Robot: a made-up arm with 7 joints.
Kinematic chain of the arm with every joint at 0, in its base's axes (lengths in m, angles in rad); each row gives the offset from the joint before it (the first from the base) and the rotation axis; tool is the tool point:
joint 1: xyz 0 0.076 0 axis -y
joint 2: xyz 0 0.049 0 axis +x
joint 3: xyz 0 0 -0.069 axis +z
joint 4: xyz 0 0 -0.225 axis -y
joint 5: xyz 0 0 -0.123 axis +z
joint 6: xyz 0 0 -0.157 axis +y
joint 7: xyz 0 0 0 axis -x
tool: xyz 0 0 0
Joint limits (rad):
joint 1: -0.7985..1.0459
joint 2: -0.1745..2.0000
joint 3: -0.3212..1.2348
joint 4: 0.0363..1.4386
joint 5: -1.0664..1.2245
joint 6: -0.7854..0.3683
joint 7: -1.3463..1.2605
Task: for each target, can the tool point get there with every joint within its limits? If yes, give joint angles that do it. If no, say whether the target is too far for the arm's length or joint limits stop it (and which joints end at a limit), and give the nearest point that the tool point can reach.
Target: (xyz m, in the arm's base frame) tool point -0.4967 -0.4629 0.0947
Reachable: no: too far | nearest point -0.3977 0.0222 -0.4008 | short by 0.701 m
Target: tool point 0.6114 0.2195 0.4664
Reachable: no: too far | nearest point 0.3090 0.3226 0.2357 | short by 0.394 m
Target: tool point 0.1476 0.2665 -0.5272
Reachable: yes | joints 0.0991 0.2582 -0.0092 0.3452 -0.5673 -0.0602 -0.7824
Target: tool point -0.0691 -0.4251 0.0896
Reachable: no: joint limits stop it (at a limit: joint 1, joint 2, joint 3, joint 4) | nearest point 0.4008 -0.0187 0.0722 | short by 0.621 m
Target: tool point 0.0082 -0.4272 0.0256
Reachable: no: joint limits stop it (at a limit: joint 1, joint 2, joint 3, joint 4) | nearest point 0.4008 -0.0187 0.0722 | short by 0.568 m
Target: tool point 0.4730 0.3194 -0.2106
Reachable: yes | joints 0.9046 0.2407 0.4989 0.5416 0.5257 0.0349 0.8832
